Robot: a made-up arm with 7 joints. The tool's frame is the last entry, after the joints. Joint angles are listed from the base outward.
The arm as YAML. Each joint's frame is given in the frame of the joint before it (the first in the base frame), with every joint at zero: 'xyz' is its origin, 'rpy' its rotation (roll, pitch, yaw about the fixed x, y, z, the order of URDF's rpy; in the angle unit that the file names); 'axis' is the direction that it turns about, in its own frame. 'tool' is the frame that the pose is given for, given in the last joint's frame.
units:
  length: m
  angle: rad
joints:
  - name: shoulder
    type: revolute
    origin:
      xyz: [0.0, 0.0, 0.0]
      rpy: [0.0, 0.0, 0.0]
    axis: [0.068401, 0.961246, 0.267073]
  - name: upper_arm
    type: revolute
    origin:
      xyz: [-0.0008, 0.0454, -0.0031]
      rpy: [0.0, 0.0, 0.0]
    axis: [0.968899, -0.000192, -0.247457]
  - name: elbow
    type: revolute
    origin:
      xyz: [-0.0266, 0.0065, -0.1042]
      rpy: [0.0, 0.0, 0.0]
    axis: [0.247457, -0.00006, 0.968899]
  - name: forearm
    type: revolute
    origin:
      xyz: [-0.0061, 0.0, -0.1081]
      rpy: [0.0, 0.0, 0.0]
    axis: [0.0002, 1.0, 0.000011]
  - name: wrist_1
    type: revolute
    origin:
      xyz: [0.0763, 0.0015, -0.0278]
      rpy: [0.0, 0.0, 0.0]
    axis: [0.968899, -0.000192, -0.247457]
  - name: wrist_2
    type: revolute
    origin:
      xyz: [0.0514, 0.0, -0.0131]
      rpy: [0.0, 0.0, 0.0]
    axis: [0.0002, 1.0, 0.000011]
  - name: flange
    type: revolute
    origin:
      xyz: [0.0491, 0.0, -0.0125]
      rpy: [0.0, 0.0, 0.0]
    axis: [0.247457, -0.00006, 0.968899]
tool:
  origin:
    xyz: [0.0, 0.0, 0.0]
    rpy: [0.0, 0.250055, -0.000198]
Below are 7 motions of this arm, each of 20 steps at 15 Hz.
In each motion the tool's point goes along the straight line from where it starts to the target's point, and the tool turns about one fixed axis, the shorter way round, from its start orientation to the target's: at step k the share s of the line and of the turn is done. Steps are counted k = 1, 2, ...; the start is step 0. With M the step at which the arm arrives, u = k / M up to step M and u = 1 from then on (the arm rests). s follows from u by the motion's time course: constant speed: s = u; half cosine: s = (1 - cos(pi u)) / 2; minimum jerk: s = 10 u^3 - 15 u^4 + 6 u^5.
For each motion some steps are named. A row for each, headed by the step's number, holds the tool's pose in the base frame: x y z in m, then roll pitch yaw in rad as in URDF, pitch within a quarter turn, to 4 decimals.
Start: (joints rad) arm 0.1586 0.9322 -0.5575 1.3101 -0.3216 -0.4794 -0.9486
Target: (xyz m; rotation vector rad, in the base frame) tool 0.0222 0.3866 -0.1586 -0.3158 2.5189 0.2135
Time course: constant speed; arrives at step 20
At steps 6, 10, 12, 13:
6: -0.0257 0.3525 -0.2282 -2.4197 1.1166 -2.7690
10: -0.0120 0.3622 -0.2083 -2.7306 0.9814 -2.9011
12: -0.0052 0.3671 -0.1983 -2.8529 0.9083 -2.9313
13: -0.0018 0.3695 -0.1934 -2.9087 0.8711 -2.9401

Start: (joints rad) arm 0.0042 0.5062 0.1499 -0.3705 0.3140 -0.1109 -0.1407
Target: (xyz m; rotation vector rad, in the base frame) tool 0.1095 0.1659 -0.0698 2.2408 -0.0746 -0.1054
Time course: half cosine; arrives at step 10
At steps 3, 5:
3: 0.1462 0.1524 -0.1424 1.1557 -0.0604 -0.2217
5: 0.1326 0.1574 -0.1155 1.5557 -0.0032 -0.1884

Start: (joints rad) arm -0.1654 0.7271 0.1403 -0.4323 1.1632 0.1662 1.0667
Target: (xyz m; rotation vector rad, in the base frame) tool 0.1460 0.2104 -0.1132 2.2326 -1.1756 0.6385
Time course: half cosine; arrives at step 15
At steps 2, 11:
2: 0.1867 0.1677 -0.1035 2.7741 -1.2390 -1.1276
11: 0.1530 0.2030 -0.1115 2.8142 -0.7693 -0.9007

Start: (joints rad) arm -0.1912 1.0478 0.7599 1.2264 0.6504 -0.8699 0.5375
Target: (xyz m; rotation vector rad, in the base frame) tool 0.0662 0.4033 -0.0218 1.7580 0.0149 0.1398
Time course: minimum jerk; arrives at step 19
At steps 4, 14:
4: 0.0956 0.3845 -0.1344 1.2628 -0.4132 0.5547
14: 0.0699 0.4009 -0.0360 1.7052 -0.1384 0.1358

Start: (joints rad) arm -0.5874 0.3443 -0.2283 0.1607 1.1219 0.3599 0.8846
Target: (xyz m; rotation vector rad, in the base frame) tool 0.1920 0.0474 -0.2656 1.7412 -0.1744 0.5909
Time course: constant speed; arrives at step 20
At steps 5, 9, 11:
5: 0.2578 0.0644 -0.2011 1.5233 -0.8278 0.1473
9: 0.2403 0.0599 -0.2183 1.5820 -0.7378 0.1603
11: 0.2315 0.0576 -0.2269 1.6103 -0.6931 0.1690

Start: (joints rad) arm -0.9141 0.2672 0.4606 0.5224 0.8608 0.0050 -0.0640
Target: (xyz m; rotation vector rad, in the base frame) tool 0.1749 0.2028 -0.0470 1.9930 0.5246 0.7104
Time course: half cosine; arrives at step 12
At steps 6, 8, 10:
6: 0.2557 0.1722 -0.0865 1.4255 -0.1322 0.4912
8: 0.2153 0.1875 -0.0668 1.7169 -0.1890 0.6008
10: 0.1857 0.1987 -0.0523 1.9282 -0.2492 0.6689

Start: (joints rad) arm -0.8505 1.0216 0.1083 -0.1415 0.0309 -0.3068 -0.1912
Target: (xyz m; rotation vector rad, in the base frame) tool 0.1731 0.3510 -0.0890 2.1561 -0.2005 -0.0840
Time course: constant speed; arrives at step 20
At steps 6, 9, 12, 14, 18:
6: 0.2263 0.2184 0.0105 1.6517 -0.3987 -0.6373
9: 0.2149 0.2468 -0.0108 1.7500 -0.2985 -0.5526
12: 0.2035 0.2752 -0.0321 1.8541 -0.2068 -0.4603
14: 0.1959 0.2942 -0.0463 1.9271 -0.1512 -0.3945
18: 0.1807 0.3321 -0.0748 2.0823 -0.0555 -0.2526

